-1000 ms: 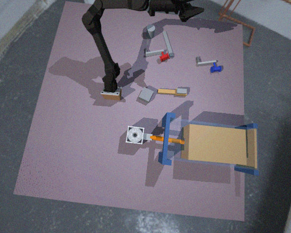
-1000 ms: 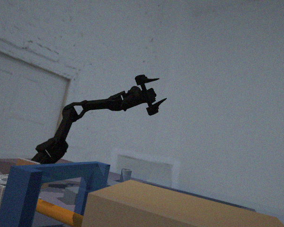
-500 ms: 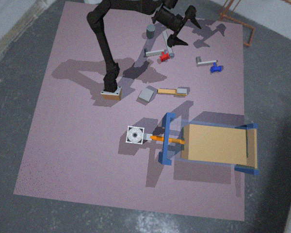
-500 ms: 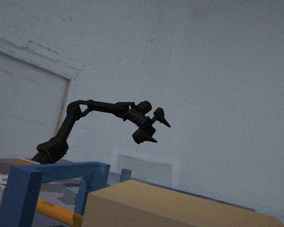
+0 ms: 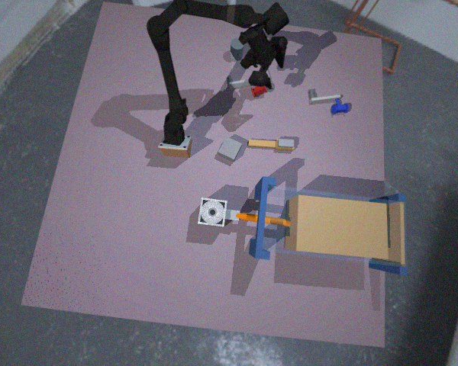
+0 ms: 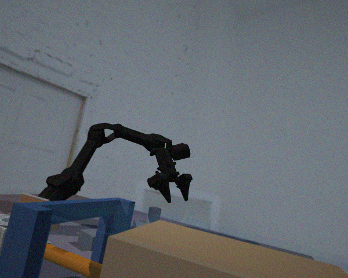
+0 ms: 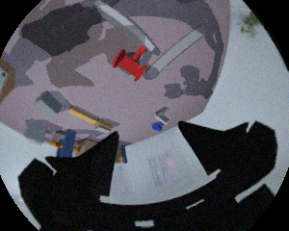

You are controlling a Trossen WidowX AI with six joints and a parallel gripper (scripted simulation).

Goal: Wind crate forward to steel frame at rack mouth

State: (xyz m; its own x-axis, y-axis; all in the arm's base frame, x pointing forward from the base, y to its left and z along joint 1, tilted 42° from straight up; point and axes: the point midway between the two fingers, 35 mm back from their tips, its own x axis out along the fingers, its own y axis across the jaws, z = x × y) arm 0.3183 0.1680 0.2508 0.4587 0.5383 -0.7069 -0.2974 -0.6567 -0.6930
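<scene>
Right now my gripper tip is 100 mm past the red-knobbed crank handle, 30 mm to the right of it and 120 mm above it. Also, from my gripper tip: red knob: 60 mm behind, 20 mm to the left, 120 mm below; grey bar: 40 mm behind, 140 mm to the left, 140 mm below; wooden-handled tool: 50 mm ahead, 200 mm to the right, 120 mm below.
</scene>
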